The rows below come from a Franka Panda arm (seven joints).
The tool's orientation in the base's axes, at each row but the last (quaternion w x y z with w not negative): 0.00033, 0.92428, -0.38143, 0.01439; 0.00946, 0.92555, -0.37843, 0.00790; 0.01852, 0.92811, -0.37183, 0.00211; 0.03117, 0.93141, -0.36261, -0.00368; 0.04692, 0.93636, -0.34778, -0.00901; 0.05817, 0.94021, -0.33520, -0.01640; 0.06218, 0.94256, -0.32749, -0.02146; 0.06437, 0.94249, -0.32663, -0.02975; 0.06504, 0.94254, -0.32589, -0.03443; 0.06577, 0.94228, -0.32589, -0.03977; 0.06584, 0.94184, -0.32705, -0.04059; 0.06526, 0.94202, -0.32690, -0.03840
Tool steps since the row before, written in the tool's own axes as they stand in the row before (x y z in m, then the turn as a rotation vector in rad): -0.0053, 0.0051, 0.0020, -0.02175, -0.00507, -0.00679; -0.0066, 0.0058, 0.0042, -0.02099, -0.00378, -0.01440; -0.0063, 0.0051, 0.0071, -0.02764, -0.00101, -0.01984; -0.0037, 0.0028, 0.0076, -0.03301, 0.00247, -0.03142; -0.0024, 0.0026, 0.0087, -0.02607, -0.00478, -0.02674; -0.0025, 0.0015, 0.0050, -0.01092, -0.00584, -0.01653; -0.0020, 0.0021, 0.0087, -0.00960, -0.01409, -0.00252; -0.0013, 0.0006, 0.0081, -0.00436, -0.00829, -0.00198; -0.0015, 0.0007, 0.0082, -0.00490, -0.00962, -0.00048; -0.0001, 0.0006, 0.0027, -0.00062, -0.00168, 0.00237; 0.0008, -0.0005, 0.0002, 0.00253, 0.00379, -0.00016; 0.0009, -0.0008, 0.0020, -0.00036, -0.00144, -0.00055
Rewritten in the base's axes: -0.0073, 0.0001, -0.0022, -0.01202, 0.01901, 0.00626; -0.0087, 0.0004, -0.0043, -0.01243, 0.01774, 0.01389; -0.0081, 0.0004, -0.0070, -0.01910, 0.02052, 0.01930; -0.0048, 0.0000, -0.0075, -0.02507, 0.02223, 0.03099; -0.0039, -0.0011, -0.0085, -0.01533, 0.02279, 0.02576; -0.0032, -0.0001, -0.0048, -0.00364, 0.01302, 0.01562; -0.0036, -0.0013, -0.0083, 0.00133, 0.01717, 0.00065; -0.0022, -0.0005, -0.0079, 0.00184, 0.00936, 0.00085; -0.0025, -0.0004, -0.0080, 0.00207, 0.01058, -0.00081; -0.0008, -0.0007, -0.0026, 0.00026, 0.00146, -0.00257; 0.0009, -0.0001, -0.0003, -0.00032, -0.00450, 0.00064; 0.0010, -0.0001, -0.0021, 0.00066, 0.00140, 0.00034
